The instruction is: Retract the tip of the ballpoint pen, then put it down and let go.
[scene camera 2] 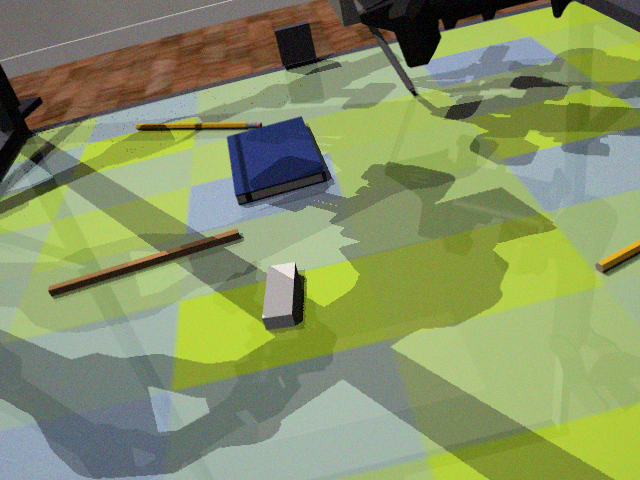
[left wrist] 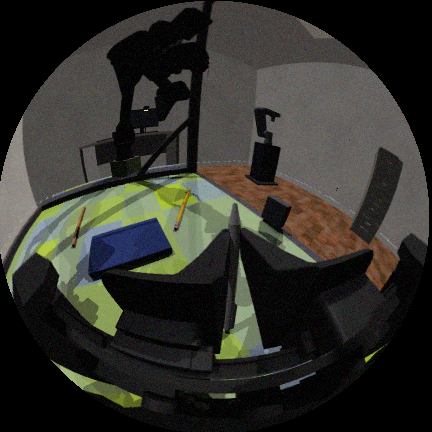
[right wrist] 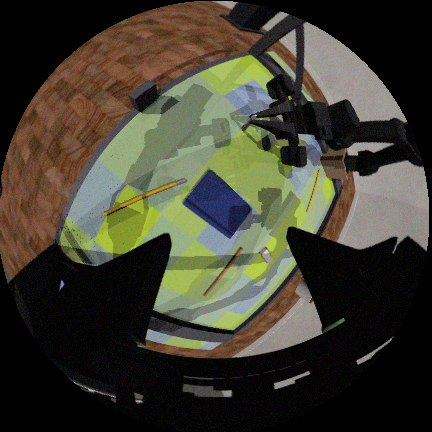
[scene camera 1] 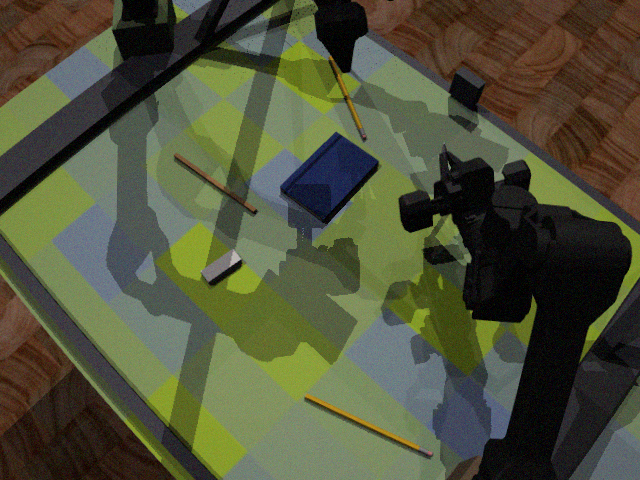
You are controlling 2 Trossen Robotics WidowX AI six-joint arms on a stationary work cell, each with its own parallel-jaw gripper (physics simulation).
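Places are measured from the left arm's base along level axes (x right, y up, z back), in metres.
Pixels of known places: left gripper, fingertip midpoint: (scene camera 2: pixel 362 17) (left wrist: pixel 233 233) (right wrist: pixel 250 118) (scene camera 1: pixel 443 154); right gripper, fingertip midpoint: (left wrist: pixel 145 109) (right wrist: pixel 230 236) (scene camera 1: pixel 343 56); left arm's base, link origin: (right wrist: pixel 346 162); right arm's base, link origin: (left wrist: pixel 124 158) (scene camera 1: pixel 140 6).
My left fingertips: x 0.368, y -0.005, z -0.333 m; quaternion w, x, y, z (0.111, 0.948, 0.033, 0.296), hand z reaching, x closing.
For each thing: its top centre in the pictures, then the offset to it from my left fingertips.
- blue book, top centre: (scene camera 2: pixel 271 152) (scene camera 1: pixel 330 173) (left wrist: pixel 124 241) (right wrist: pixel 220 206) dx -0.093, dy -0.087, dz -0.138 m
- yellow pencil, top centre: (scene camera 2: pixel 195 123) (scene camera 1: pixel 346 94) (right wrist: pixel 140 196) (left wrist: pixel 183 202) dx +0.052, dy -0.092, dz -0.222 m
- brown stick, top centre: (scene camera 2: pixel 143 259) (scene camera 1: pixel 213 181) (right wrist: pixel 222 274) (left wrist: pixel 78 221) dx -0.223, dy -0.092, dz -0.272 m
- white eraser, top centre: (scene camera 2: pixel 279 288) (scene camera 1: pixel 220 265) (right wrist: pixel 267 256) dx -0.321, dy -0.087, dz -0.158 m
- dark block, top centre: (scene camera 2: pixel 291 25) (scene camera 1: pixel 470 77) (left wrist: pixel 279 200) (right wrist: pixel 142 88) dx +0.188, dy -0.042, dz -0.066 m
The slim grey ballpoint pen (scene camera 2: pixel 394 60) (left wrist: pixel 231 292) (right wrist: pixel 247 125) is held slanted between the fingertips of my left gripper (scene camera 1: pixel 446 167) (left wrist: pixel 233 233) (right wrist: pixel 250 118), which is shut on it. In the left wrist view its cone-shaped end stands out past the fingertips and its other end hangs below, between the fingers. In scene camera 2 its lower end is close to the mat; contact cannot be told. Whether the writing point sticks out is too dark and small to tell. My right gripper (scene camera 1: pixel 343 66) (right wrist: pixel 230 236) is open and empty, above the mat near a yellow pencil.
A blue book (scene camera 1: pixel 336 170) (scene camera 2: pixel 276 155) lies mid-mat. A yellow pencil (scene camera 1: pixel 348 100) (scene camera 2: pixel 201 125) lies behind it. A brown stick (scene camera 1: pixel 217 183) (scene camera 2: pixel 144 263), a white eraser (scene camera 1: pixel 222 267) (scene camera 2: pixel 280 294) and another pencil (scene camera 1: pixel 369 426) lie apart. A dark block (scene camera 1: pixel 466 88) stands at the edge.
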